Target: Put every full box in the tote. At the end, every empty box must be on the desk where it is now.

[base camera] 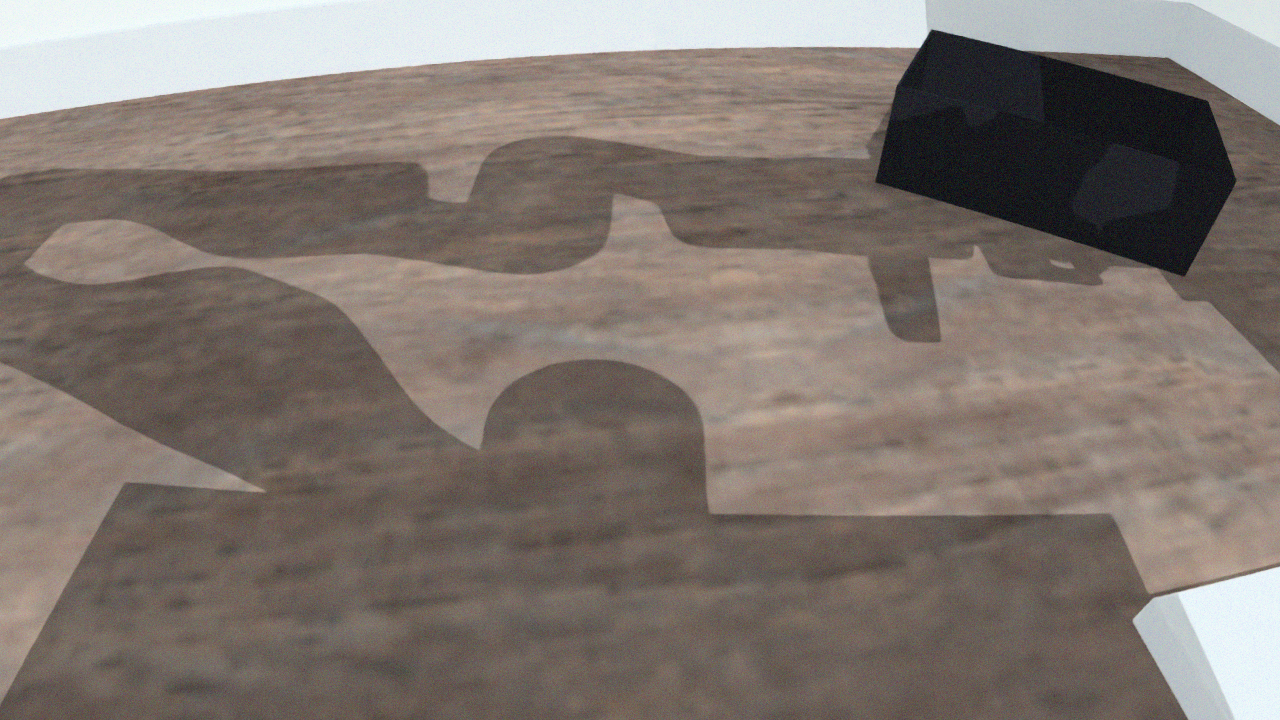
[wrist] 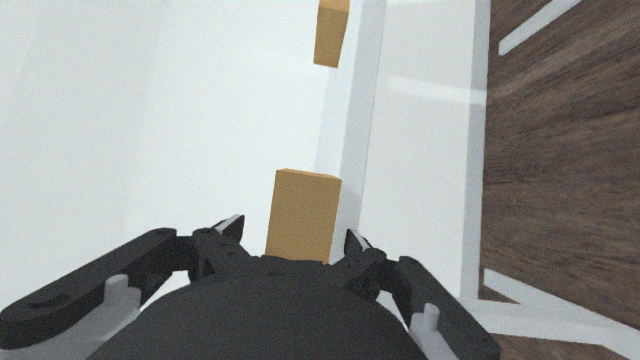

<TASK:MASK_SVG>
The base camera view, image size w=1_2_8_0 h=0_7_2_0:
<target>black tote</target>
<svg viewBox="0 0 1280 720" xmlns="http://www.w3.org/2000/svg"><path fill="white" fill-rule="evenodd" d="M931 29L896 87L876 183L1013 222L1185 277L1236 183L1229 157L1207 100L1061 60Z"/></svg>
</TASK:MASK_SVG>
